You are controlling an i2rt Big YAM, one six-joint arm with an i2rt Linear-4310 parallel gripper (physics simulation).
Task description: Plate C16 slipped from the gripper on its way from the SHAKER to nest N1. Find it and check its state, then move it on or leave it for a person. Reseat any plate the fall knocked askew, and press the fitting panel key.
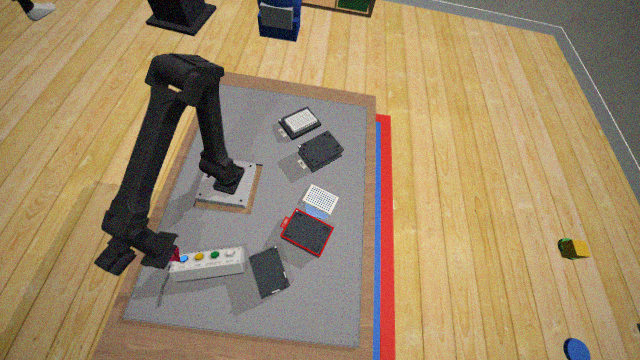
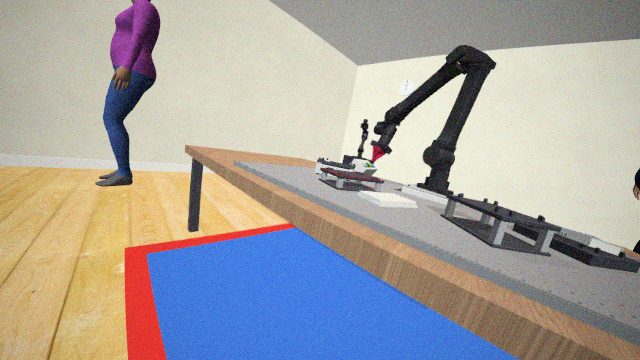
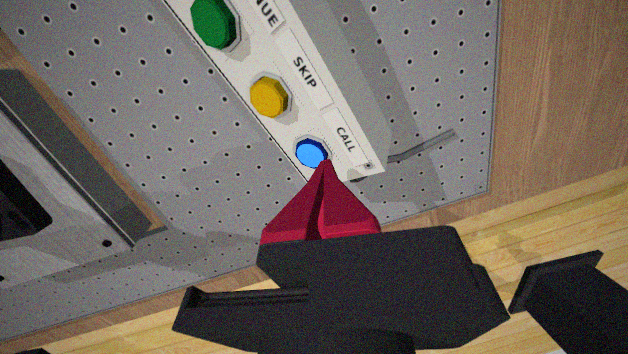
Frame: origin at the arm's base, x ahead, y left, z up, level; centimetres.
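Seen in the pictures: gripper, fingertip midpoint: (image 1: 178, 260) (image 2: 372, 162) (image 3: 327, 166); arm's base, link origin: (image 1: 229, 179) (image 2: 434, 190).
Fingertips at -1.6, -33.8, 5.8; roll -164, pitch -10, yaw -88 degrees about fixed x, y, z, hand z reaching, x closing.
Offsets run from my fingertips to a thing's top centre, as dx, dy, dz. "pt": to the spot under its first point.
My gripper (image 1: 176, 254) (image 2: 374, 160) (image 3: 327, 166) is shut and empty, its red tips at the near edge of the blue CALL key {+0.5, +0.8, -1.0} (image 1: 183, 258) (image 3: 310, 152); contact is unclear. The key panel {+8.2, +1.7, +0.1} (image 1: 207, 270) also has a yellow SKIP key {+5.0, +2.8, -0.8} (image 1: 199, 256) (image 3: 269, 97), a green key {+9.6, +4.8, -0.8} (image 1: 214, 255) (image 3: 213, 23) and a white key {+14.3, +6.7, -0.8} (image 1: 230, 253). A white well plate {+39.1, +36.6, -6.8} (image 1: 320, 199) (image 2: 387, 199) lies on the mat near the red-edged platform {+37.5, +21.5, -3.7} (image 1: 307, 233) (image 2: 350, 174), a translucent blue patch {pt +39.2, +31.4, -8.1} (image 1: 317, 211) beside it. Another white plate {+20.7, +70.9, -3.6} (image 1: 301, 120) sits in a dark holder. No plate label is readable.
A raised dark platform {+33.6, +57.8, -1.9} (image 1: 321, 150) (image 2: 500, 212) stands between the holder and the loose plate. A dark flat unit {pt +29.2, +4.3, -2.8} (image 1: 270, 272) stands between the panel and the red-edged platform. A cable {pt -4.0, -10.8, -7.5} (image 1: 161, 292) (image 3: 422, 146) leaves the panel. A person (image 2: 132, 75) stands beyond the table.
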